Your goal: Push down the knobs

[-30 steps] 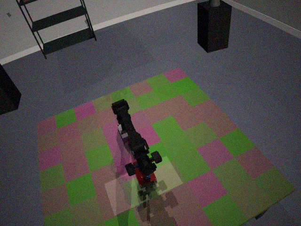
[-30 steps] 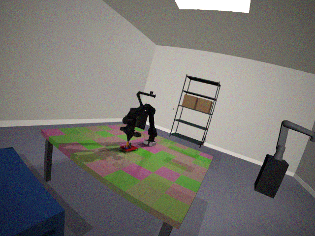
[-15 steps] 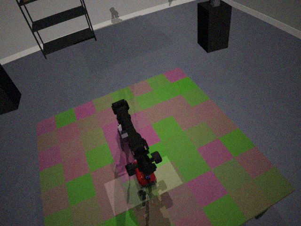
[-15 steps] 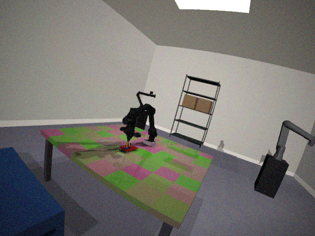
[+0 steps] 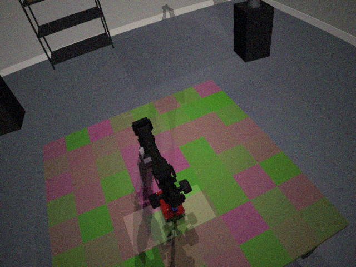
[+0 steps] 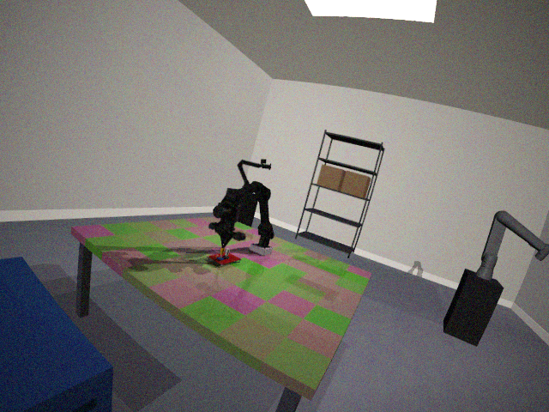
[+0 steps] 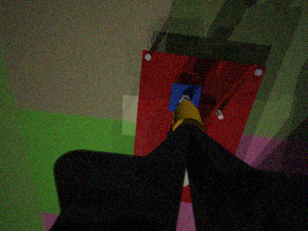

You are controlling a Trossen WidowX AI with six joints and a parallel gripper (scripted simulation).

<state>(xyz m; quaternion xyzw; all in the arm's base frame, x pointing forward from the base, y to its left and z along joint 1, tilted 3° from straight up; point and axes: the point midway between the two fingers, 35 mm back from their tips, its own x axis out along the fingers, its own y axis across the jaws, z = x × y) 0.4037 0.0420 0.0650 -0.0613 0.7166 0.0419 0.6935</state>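
The orange-topped knob lies 2 cm below my gripper tip. Also, from my gripper tip: white-topped knob 5 cm behind, 1 cm to the right, 3 cm below; then blue potentiometer 3 cm below.
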